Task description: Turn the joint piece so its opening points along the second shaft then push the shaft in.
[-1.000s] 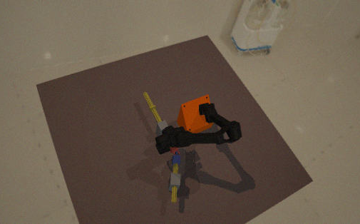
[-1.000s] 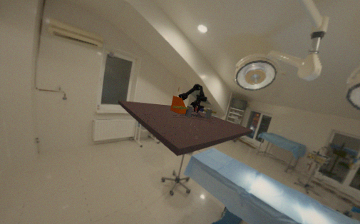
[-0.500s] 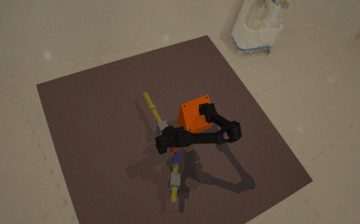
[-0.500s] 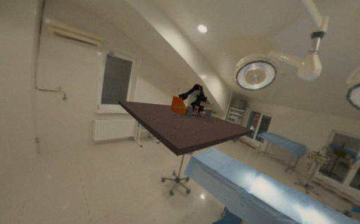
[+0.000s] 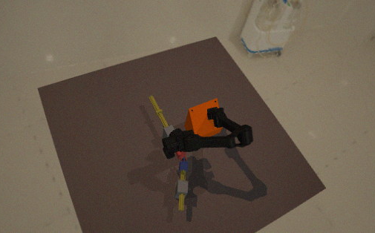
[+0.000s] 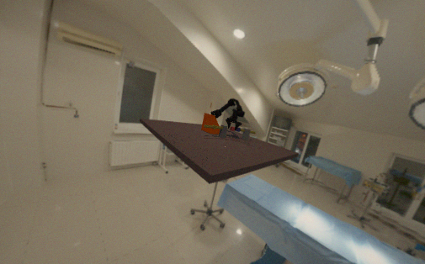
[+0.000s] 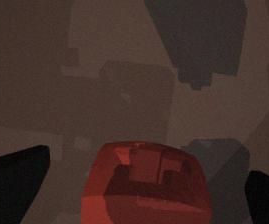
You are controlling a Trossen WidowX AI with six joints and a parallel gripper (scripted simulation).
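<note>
Right now the red square joint piece is 2 cm to the left of my gripper tip and 1 cm above it.
</note>
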